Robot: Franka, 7 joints.
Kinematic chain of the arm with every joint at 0, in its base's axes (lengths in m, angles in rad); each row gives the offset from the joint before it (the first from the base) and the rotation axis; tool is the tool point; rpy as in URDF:
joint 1: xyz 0 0 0.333 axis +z
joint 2: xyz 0 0 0 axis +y
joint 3: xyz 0 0 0.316 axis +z
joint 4: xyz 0.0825 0 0 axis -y
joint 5: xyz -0.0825 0 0.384 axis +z
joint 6: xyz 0 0 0 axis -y
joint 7: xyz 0.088 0 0 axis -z
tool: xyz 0 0 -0.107 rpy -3.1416 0 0
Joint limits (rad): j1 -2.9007..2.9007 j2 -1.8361..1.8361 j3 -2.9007..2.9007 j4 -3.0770..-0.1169 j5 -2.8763..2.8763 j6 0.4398..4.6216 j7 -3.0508..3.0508
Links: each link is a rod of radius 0.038 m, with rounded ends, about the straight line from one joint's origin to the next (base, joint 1, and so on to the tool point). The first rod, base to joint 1, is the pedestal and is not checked.
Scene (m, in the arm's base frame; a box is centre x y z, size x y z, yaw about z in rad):
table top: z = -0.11
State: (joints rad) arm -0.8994 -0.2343 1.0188 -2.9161 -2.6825 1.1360 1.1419
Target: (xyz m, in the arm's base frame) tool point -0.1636 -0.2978 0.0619
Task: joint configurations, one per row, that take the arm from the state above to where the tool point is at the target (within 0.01 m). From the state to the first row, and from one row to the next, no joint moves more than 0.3 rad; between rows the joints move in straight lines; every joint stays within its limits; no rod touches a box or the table.
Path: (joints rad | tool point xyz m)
1: -1.1287 -0.0142 0.7565 -2.8698 -2.6400 1.1862 1.1419 | 0.3384 -0.2007 0.2971
2: -1.3581 0.2058 0.4943 -2.8234 -2.5974 1.2364 1.1419 | 0.2065 -0.3344 0.2212
3: -1.5874 0.4259 0.2320 -2.7771 -2.5549 1.2866 1.1419 | 0.0206 -0.3720 0.1354
4: -1.8167 0.6460 -0.0302 -2.7307 -2.5123 1.3368 1.1419 | -0.1636 -0.2978 0.0619

